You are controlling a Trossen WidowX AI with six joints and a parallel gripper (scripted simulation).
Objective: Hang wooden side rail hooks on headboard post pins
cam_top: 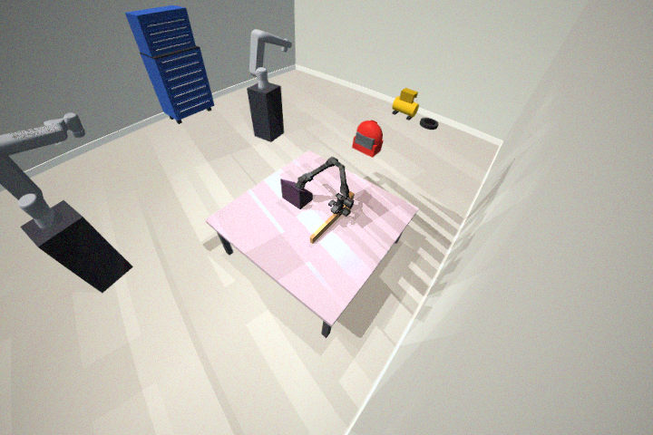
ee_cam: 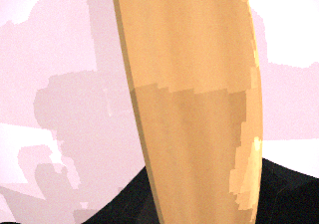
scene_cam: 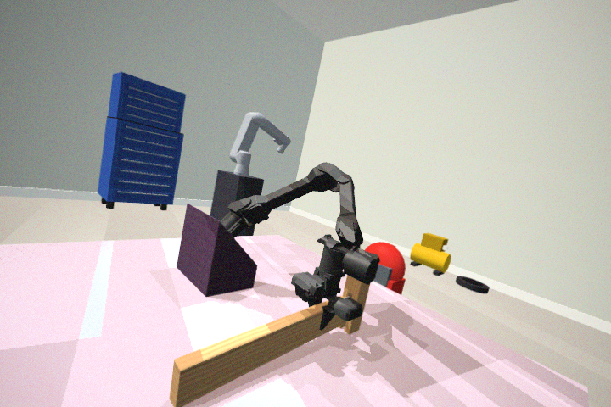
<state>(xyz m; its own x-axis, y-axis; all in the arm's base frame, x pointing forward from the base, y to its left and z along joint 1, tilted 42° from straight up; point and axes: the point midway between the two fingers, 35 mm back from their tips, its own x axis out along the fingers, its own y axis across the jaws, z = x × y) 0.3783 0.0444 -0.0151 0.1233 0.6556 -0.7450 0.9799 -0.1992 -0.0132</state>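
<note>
Now: the headboard post 14 cm to the left of my gripper tip, 4 cm above it and 2 cm ahead of it.
</note>
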